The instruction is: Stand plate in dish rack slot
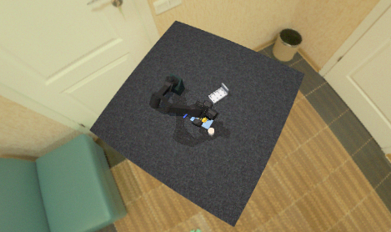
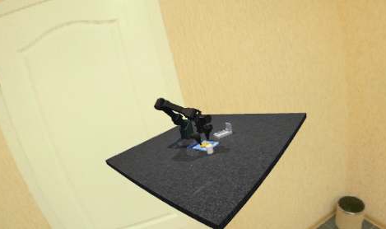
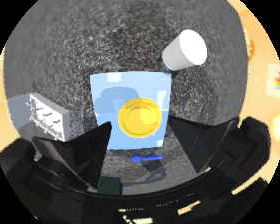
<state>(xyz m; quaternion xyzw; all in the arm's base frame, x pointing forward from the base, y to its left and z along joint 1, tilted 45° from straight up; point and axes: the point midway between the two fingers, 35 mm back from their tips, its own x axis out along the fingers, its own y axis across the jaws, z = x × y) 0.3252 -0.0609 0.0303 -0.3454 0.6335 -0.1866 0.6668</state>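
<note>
My gripper tip is now 20 mm above the yellow plate. Also, from my gripper tip: light blue mat (10 mm behind, 10 mm to the left, 30 mm below); white cup (110 mm ahead, 50 mm to the right, 10 mm below); grey dish rack (30 mm behind, 210 mm to the left, 10 mm below).
</note>
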